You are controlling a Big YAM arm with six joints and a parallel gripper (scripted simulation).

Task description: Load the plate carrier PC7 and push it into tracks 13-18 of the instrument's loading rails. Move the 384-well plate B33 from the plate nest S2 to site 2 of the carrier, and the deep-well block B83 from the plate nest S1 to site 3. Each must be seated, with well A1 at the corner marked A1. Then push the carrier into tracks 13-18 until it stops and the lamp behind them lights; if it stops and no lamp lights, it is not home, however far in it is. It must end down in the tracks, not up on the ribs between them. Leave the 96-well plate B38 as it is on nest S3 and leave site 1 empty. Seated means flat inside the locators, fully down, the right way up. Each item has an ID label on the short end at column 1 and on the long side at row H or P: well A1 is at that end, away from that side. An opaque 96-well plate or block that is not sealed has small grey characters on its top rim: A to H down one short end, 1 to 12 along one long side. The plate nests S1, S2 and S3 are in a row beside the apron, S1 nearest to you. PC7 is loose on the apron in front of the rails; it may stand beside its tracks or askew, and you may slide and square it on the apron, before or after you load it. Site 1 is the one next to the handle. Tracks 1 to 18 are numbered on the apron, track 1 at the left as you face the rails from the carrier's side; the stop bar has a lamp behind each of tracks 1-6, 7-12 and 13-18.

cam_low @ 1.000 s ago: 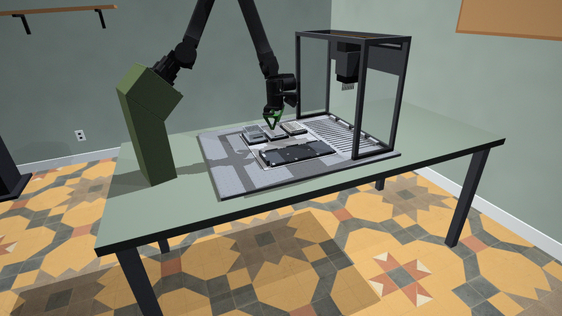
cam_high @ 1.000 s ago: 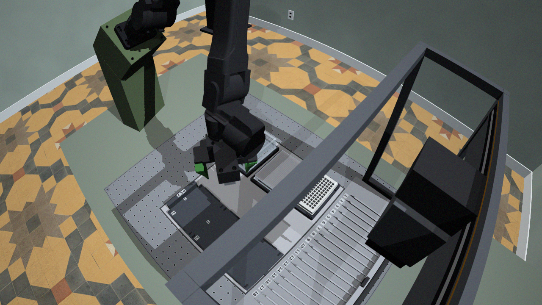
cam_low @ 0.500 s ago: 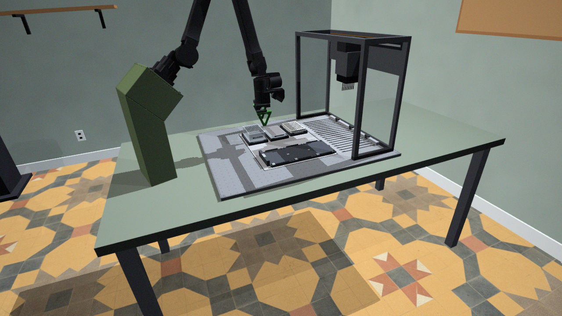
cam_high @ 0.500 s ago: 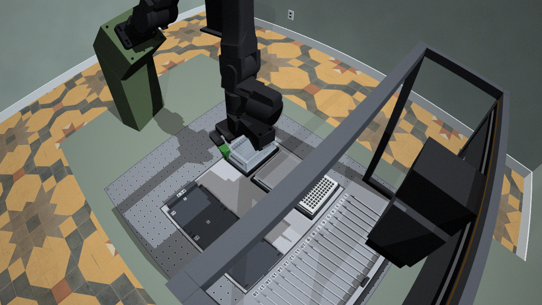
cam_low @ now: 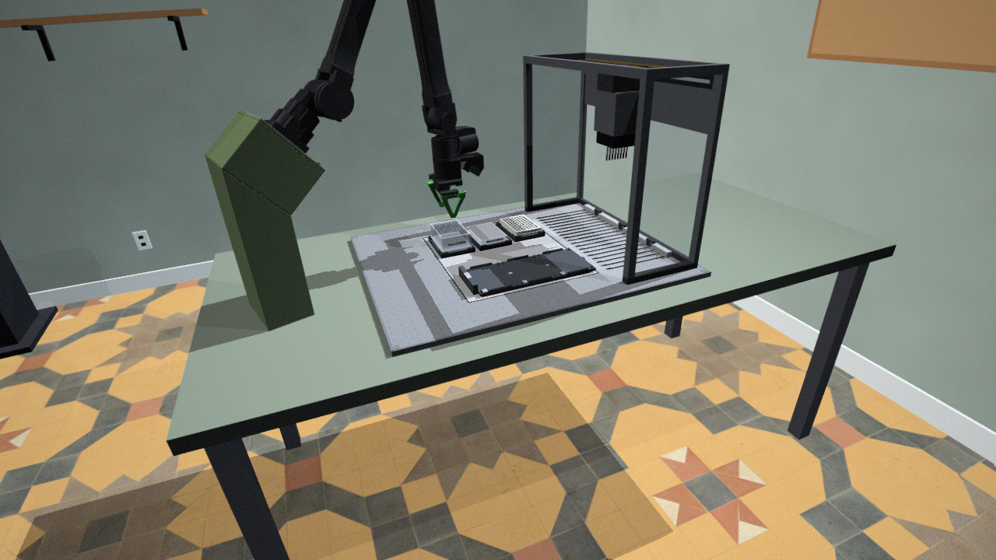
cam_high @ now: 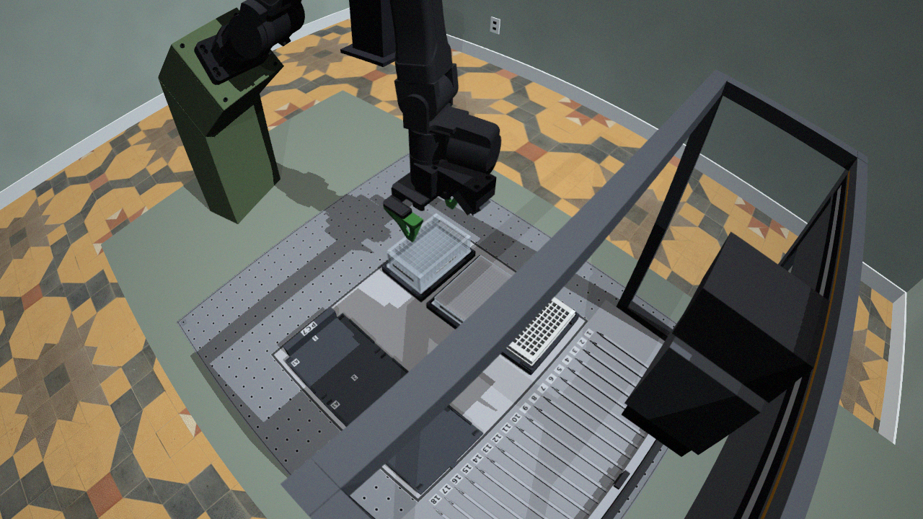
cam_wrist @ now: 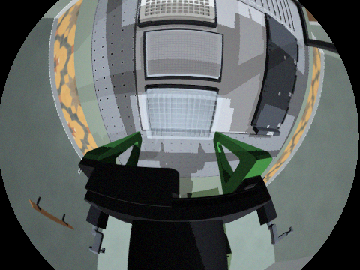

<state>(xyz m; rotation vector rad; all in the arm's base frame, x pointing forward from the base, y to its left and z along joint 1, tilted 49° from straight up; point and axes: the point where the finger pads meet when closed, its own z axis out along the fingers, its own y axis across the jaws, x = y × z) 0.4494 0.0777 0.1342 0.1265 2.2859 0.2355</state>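
Right now the clear deep-well block B83 is 90 mm below my hand and 10 mm to the right of it. Also, from my hand: 384-well plate B33 (110 mm ahead, 90 mm below, 10 mm to the right); plate nest S1 (100 mm below, 10 mm to the right); plate nest S2 (110 mm ahead, 100 mm below, 10 mm to the right).
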